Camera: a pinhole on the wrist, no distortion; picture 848 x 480 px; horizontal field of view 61.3 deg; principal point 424.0 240.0 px. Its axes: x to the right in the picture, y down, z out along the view. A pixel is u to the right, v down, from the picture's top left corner.
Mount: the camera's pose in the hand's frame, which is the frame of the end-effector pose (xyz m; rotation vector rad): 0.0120 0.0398 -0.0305 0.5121 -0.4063 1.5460
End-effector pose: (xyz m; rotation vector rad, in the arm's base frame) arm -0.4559 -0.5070 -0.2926 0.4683 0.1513 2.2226
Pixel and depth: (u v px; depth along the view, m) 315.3 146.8 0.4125
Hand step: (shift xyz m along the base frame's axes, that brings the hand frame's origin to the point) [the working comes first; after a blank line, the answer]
In the camera's frame: -0.0627 -0.0537 0.4125

0.2209 0.2111 0.2180
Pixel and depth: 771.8 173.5 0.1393
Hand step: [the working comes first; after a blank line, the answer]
In the camera's frame: 0.0677 -0.0129 0.1393

0.0121 0.0074 0.1276
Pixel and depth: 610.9 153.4 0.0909
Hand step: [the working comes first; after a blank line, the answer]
In the camera's frame: 0.0237 -0.0110 0.0909

-0.0022 0.0131 0.0640
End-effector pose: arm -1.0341 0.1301 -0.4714 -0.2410 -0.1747 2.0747
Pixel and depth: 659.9 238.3 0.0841
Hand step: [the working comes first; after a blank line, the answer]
In the camera's frame: 0.0277 -0.0002 0.0841

-0.0360 0.0062 0.0476
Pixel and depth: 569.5 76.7 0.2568
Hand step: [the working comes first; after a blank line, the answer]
In the camera's frame: 0.0522 -0.0586 0.2568

-0.0465 0.0991 0.2060
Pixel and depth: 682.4 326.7 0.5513
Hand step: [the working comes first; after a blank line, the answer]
In the camera's frame: 0.1991 0.0668 0.5513

-0.0391 0.0216 0.5495
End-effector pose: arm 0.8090 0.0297 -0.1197 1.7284 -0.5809 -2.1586
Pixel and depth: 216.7 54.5 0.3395
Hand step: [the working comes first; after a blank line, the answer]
In the camera's frame: -0.0984 -0.0880 0.3395

-0.2136 0.1580 -0.1809
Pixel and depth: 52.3 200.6 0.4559
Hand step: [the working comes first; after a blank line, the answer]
In the camera's frame: -0.2368 -0.0251 0.4559

-0.2236 0.3450 -0.2211
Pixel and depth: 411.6 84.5 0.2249
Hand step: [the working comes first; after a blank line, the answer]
In the camera's frame: -0.0039 -0.0489 0.2249

-0.1642 0.0545 -0.0787
